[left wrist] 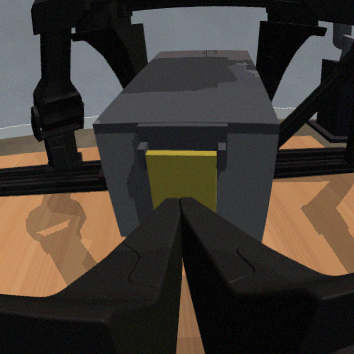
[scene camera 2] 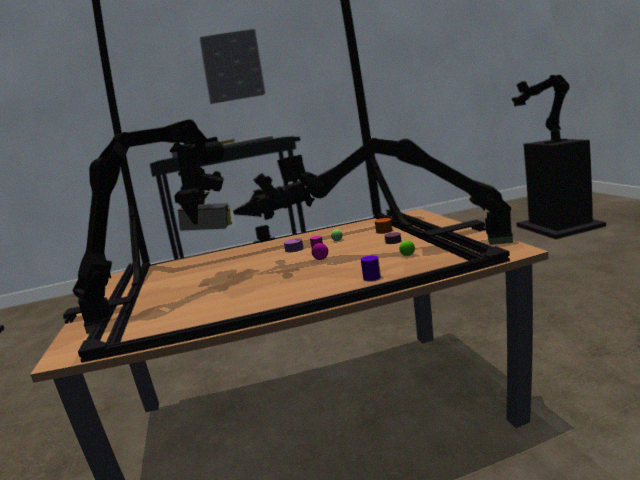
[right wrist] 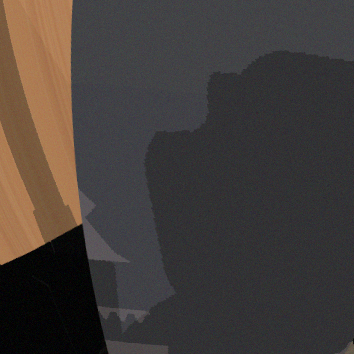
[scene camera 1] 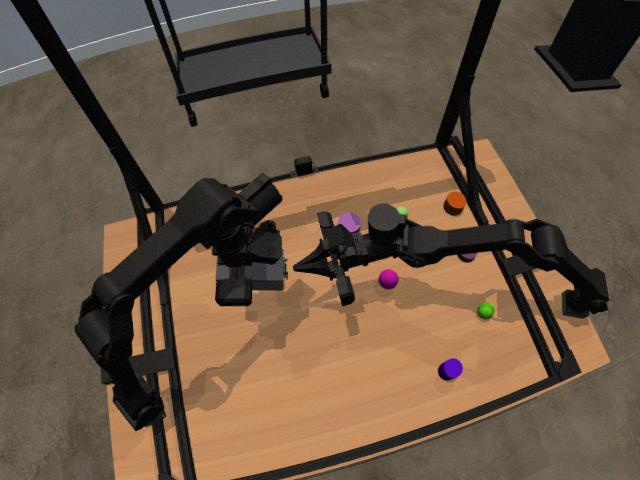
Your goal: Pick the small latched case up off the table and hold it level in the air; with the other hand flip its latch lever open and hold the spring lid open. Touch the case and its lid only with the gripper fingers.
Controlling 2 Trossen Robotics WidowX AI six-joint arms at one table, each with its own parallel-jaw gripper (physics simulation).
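Frame: origin at the left arm's base, x ahead, y right, z down, level; millimetres.
Seen in the pictures: left gripper, between the fingertips: [left wrist: 178, 210] [scene camera 2: 233, 212] [scene camera 1: 293, 268]; right gripper, between the fingertips: [scene camera 2: 198, 221] [right wrist: 229, 218] [scene camera 1: 242, 272]; left arm's base, origin of its link: [scene camera 2: 499, 233] [scene camera 1: 576, 303]; right arm's base, origin of its link: [left wrist: 63, 162] [scene camera 2: 97, 319] [scene camera 1: 149, 408].
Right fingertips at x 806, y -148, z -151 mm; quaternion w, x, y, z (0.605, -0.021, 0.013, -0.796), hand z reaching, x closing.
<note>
Pixels of each thing's top centre, then the offset from my right fingertips to it. Level surfaces: height alone.
- grey latched case, centre of its top: [right wrist: 270, 266] [left wrist: 196, 56] [scene camera 1: 249, 262] [scene camera 2: 202, 203] dx -22, dy +6, dz -49 mm
- spring lid, centre of its top: [right wrist: 271, 265] [left wrist: 196, 56] [scene camera 1: 249, 262] [scene camera 2: 203, 203] dx -23, dy +6, dz -49 mm
- yellow latch lever, centre of its top: [left wrist: 182, 147] [scene camera 1: 285, 265] [scene camera 2: 227, 207] dx -87, dy +24, dz -25 mm
- wooden table, height of its surface: dz +170 mm
- blue cylinder, centre of its top: [scene camera 1: 453, 368] [scene camera 2: 369, 258] dx -473, dy -76, dz +120 mm
- magenta ball, centre of its top: [scene camera 1: 389, 275] [scene camera 2: 318, 243] dx -300, dy +112, dz +122 mm
- green ball, centre of its top: [scene camera 1: 489, 308] [scene camera 2: 406, 240] dx -550, dy +81, dz +128 mm
- orange cylinder, centre of its top: [scene camera 1: 456, 199] [scene camera 2: 382, 220] dx -452, dy +374, dz +132 mm
- purple disc, centre of its top: [scene camera 1: 349, 222] [scene camera 2: 292, 241] dx -178, dy +245, dz +142 mm
The grey latched case [scene camera 1: 269, 284] [scene camera 2: 206, 217] [left wrist: 185, 107] [right wrist: 115, 90] hangs above the table, roughly level. My right gripper [scene camera 2: 192, 214] is shut on it from above; its fingers are mostly hidden in scene camera 1. The spring lid [left wrist: 200, 75] lies flat on top, closed. The yellow latch lever [scene camera 1: 286, 267] [scene camera 2: 228, 215] [left wrist: 182, 172] sits upright between two small lugs on the end face turned to the left gripper. My left gripper [scene camera 1: 296, 267] [scene camera 2: 236, 212] [left wrist: 178, 210] is shut and empty. Its fingertips overlap the lever's lower part in the left wrist view; contact cannot be told.
On the wooden table [scene camera 1: 336, 403] [scene camera 2: 248, 310] stand a blue cylinder [scene camera 1: 451, 368] [scene camera 2: 370, 268], a magenta ball [scene camera 1: 388, 279] [scene camera 2: 320, 251], a green ball [scene camera 1: 485, 310] [scene camera 2: 406, 248], an orange cylinder [scene camera 1: 455, 203] [scene camera 2: 383, 225] and a purple disc [scene camera 1: 349, 222] [scene camera 2: 293, 245]. Black frame rails border it.
</note>
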